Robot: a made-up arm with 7 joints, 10 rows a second.
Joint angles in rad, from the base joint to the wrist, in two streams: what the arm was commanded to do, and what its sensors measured. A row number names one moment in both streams.
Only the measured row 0 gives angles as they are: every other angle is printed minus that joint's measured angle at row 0.
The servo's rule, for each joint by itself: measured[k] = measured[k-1] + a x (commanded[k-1-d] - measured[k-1]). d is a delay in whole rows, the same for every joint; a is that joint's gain. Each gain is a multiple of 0.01, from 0.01 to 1. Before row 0 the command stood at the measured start. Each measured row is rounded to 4 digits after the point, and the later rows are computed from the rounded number. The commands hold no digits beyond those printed.
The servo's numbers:
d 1
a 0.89 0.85 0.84 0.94 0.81 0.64 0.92
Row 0, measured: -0.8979, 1.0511, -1.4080, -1.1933, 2.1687, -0.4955, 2.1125
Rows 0 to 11, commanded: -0.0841, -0.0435, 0.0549, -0.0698, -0.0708, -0.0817, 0.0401; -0.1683, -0.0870, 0.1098, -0.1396, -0.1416, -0.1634, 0.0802; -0.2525, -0.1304, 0.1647, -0.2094, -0.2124, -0.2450, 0.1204; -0.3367, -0.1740, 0.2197, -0.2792, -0.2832, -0.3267, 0.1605; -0.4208, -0.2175, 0.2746, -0.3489, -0.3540, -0.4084, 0.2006; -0.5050, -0.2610, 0.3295, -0.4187, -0.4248, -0.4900, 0.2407; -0.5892, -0.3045, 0.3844, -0.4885, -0.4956, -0.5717, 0.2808; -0.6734, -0.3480, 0.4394, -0.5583, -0.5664, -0.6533, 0.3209; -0.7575, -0.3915, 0.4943, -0.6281, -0.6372, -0.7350, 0.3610; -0.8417, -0.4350, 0.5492, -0.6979, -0.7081, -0.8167, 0.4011; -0.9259, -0.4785, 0.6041, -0.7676, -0.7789, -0.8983, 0.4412; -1.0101, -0.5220, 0.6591, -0.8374, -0.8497, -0.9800, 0.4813
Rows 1 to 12, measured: 0.0000, 0.0000, 0.0000, 0.0000, 0.0000, 0.0000, 0.0000; -0.0748, -0.0370, 0.0461, -0.0656, -0.0573, -0.0523, 0.0369; -0.1580, -0.0795, 0.0996, -0.1352, -0.1256, -0.1234, 0.0767; -0.2421, -0.1228, 0.1543, -0.2049, -0.1959, -0.2012, 0.1169; -0.3263, -0.1663, 0.2092, -0.2747, -0.2666, -0.2815, 0.1570; -0.4104, -0.2098, 0.2641, -0.3444, -0.3374, -0.3627, 0.1971; -0.4946, -0.2533, 0.3190, -0.4142, -0.4082, -0.4442, 0.2372; -0.5788, -0.2968, 0.3739, -0.4840, -0.4790, -0.5258, 0.2773; -0.6630, -0.3403, 0.4289, -0.5538, -0.5498, -0.6074, 0.3174; -0.7471, -0.3838, 0.4838, -0.6236, -0.6206, -0.6891, 0.3575; -0.8313, -0.4273, 0.5387, -0.6934, -0.6915, -0.7708, 0.3976; -0.9155, -0.4708, 0.5936, -0.7631, -0.7623, -0.8524, 0.4377
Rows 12 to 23, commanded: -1.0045, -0.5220, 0.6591, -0.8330, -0.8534, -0.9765, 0.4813; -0.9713, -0.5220, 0.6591, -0.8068, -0.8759, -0.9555, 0.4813; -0.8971, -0.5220, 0.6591, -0.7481, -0.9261, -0.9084, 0.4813; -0.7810, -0.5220, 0.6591, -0.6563, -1.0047, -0.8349, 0.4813; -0.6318, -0.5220, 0.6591, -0.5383, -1.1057, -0.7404, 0.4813; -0.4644, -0.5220, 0.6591, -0.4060, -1.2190, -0.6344, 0.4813; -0.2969, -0.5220, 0.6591, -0.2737, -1.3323, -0.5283, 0.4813; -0.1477, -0.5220, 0.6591, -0.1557, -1.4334, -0.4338, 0.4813; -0.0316, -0.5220, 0.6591, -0.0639, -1.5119, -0.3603, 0.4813; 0.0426, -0.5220, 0.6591, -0.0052, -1.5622, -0.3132, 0.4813; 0.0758, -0.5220, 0.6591, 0.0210, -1.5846, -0.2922, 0.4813; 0.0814, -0.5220, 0.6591, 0.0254, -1.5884, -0.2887, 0.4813
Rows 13 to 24, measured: -0.9997, -0.5143, 0.6486, -0.8329, -0.8331, -0.9341, 0.4778; -1.0040, -0.5208, 0.6574, -0.8330, -0.8495, -0.9612, 0.4810; -0.9749, -0.5218, 0.6588, -0.8084, -0.8709, -0.9576, 0.4813; -0.9057, -0.5220, 0.6591, -0.7517, -0.9156, -0.9261, 0.4813; -0.7947, -0.5220, 0.6591, -0.6620, -0.9878, -0.8677, 0.4813; -0.6497, -0.5220, 0.6591, -0.5457, -1.0833, -0.7862, 0.4813; -0.4848, -0.5220, 0.6591, -0.4144, -1.1932, -0.6890, 0.4813; -0.3176, -0.5220, 0.6591, -0.2821, -1.3059, -0.5862, 0.4813; -0.1664, -0.5220, 0.6591, -0.1633, -1.4092, -0.4887, 0.4813; -0.0464, -0.5220, 0.6591, -0.0699, -1.4924, -0.4065, 0.4813; 0.0328, -0.5220, 0.6591, -0.0091, -1.5489, -0.3468, 0.4813; 0.0711, -0.5220, 0.6591, 0.0192, -1.5778, -0.3119, 0.4813
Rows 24 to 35, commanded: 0.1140, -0.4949, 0.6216, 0.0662, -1.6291, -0.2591, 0.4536; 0.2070, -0.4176, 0.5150, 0.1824, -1.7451, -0.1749, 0.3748; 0.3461, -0.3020, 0.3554, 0.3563, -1.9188, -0.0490, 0.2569; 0.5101, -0.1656, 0.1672, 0.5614, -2.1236, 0.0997, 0.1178; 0.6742, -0.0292, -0.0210, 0.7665, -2.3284, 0.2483, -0.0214; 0.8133, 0.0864, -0.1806, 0.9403, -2.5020, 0.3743, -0.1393; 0.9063, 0.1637, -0.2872, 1.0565, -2.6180, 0.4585, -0.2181; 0.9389, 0.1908, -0.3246, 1.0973, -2.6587, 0.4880, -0.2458; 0.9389, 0.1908, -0.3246, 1.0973, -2.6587, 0.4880, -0.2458; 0.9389, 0.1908, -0.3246, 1.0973, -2.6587, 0.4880, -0.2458; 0.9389, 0.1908, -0.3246, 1.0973, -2.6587, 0.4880, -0.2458; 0.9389, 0.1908, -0.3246, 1.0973, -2.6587, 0.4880, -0.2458
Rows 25 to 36, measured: 0.0803, -0.5220, 0.6591, 0.0250, -1.5864, -0.2971, 0.4813; 0.1103, -0.4990, 0.6276, 0.0637, -1.6210, -0.2728, 0.4558; 0.1964, -0.4298, 0.5330, 0.1753, -1.7215, -0.2101, 0.3813; 0.3296, -0.3212, 0.3838, 0.3454, -1.8813, -0.1070, 0.2669; 0.4902, -0.1889, 0.2019, 0.5484, -2.0776, 0.0253, 0.1297; 0.6540, -0.0532, 0.0147, 0.7534, -2.2807, 0.1680, -0.0093; 0.7958, 0.0655, -0.1494, 0.9291, -2.4600, 0.3000, -0.1289; 0.8941, 0.1490, -0.2652, 1.0489, -2.5880, 0.4014, -0.2110; 0.9340, 0.1845, -0.3151, 1.0944, -2.6453, 0.4568, -0.2430; 0.9384, 0.1899, -0.3231, 1.0971, -2.6562, 0.4768, -0.2456; 0.9388, 0.1907, -0.3244, 1.0973, -2.6582, 0.4840, -0.2458; 0.9389, 0.1908, -0.3246, 1.0973, -2.6586, 0.4866, -0.2458
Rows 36 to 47, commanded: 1.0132, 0.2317, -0.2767, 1.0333, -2.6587, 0.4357, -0.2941; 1.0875, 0.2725, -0.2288, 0.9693, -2.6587, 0.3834, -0.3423; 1.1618, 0.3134, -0.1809, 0.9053, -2.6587, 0.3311, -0.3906; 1.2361, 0.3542, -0.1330, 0.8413, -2.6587, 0.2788, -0.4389; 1.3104, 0.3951, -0.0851, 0.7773, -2.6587, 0.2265, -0.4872; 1.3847, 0.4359, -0.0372, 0.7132, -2.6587, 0.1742, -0.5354; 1.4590, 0.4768, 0.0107, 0.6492, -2.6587, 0.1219, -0.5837; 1.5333, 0.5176, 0.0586, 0.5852, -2.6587, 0.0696, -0.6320; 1.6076, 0.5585, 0.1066, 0.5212, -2.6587, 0.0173, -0.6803; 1.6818, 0.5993, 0.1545, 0.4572, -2.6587, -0.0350, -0.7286; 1.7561, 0.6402, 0.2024, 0.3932, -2.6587, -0.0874, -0.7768; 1.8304, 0.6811, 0.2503, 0.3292, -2.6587, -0.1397, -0.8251
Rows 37 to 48, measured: 0.9389, 0.1908, -0.3246, 1.0973, -2.6587, 0.4875, -0.2458; 1.0050, 0.2256, -0.2844, 1.0371, -2.6587, 0.4543, -0.2902; 1.0784, 0.2655, -0.2377, 0.9734, -2.6587, 0.4089, -0.3381; 1.1526, 0.3062, -0.1900, 0.9094, -2.6587, 0.3591, -0.3864; 1.2269, 0.3470, -0.1421, 0.8454, -2.6587, 0.3077, -0.4347; 1.3012, 0.3879, -0.0942, 0.7814, -2.6587, 0.2557, -0.4830; 1.3755, 0.4287, -0.0463, 0.7173, -2.6587, 0.2035, -0.5312; 1.4498, 0.4696, 0.0016, 0.6533, -2.6587, 0.1513, -0.5795; 1.5241, 0.5104, 0.0495, 0.5893, -2.6587, 0.0990, -0.6278; 1.5984, 0.5513, 0.0975, 0.5253, -2.6587, 0.0467, -0.6761; 1.6726, 0.5921, 0.1454, 0.4613, -2.6587, -0.0056, -0.7244; 1.7469, 0.6330, 0.1933, 0.3973, -2.6587, -0.0580, -0.7726
